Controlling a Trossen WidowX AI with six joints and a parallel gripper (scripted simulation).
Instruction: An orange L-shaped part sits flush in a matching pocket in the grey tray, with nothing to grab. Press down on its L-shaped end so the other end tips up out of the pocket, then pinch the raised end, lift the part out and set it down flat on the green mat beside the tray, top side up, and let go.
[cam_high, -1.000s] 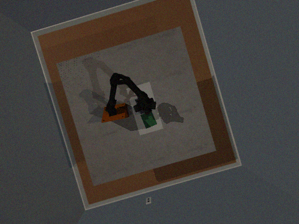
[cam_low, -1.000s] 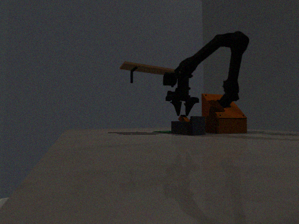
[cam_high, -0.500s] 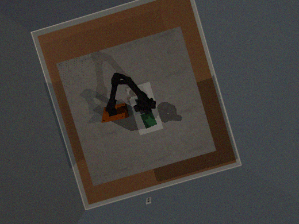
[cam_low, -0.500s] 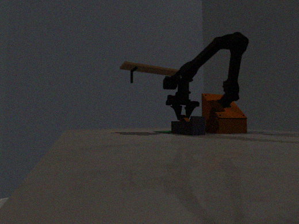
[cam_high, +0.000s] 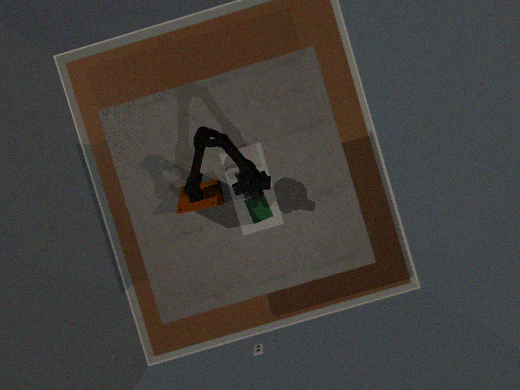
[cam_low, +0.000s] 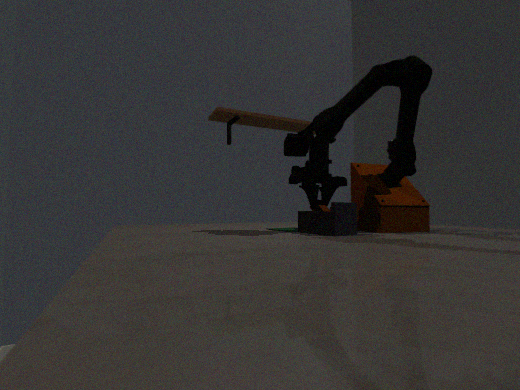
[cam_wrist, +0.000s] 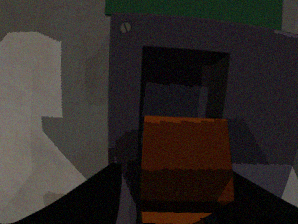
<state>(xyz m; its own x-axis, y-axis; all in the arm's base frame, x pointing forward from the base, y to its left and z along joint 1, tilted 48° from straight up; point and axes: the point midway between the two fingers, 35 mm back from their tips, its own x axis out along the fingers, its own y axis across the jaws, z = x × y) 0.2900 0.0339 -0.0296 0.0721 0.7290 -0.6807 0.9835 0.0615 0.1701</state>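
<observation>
Now: gripper tip 150 mm to the left of the green mat and 80 mm above it. From my gripper tip the other things lie so: orange L-shaped part (30 mm to the left, 30 mm below, 20 mm behind).
</observation>
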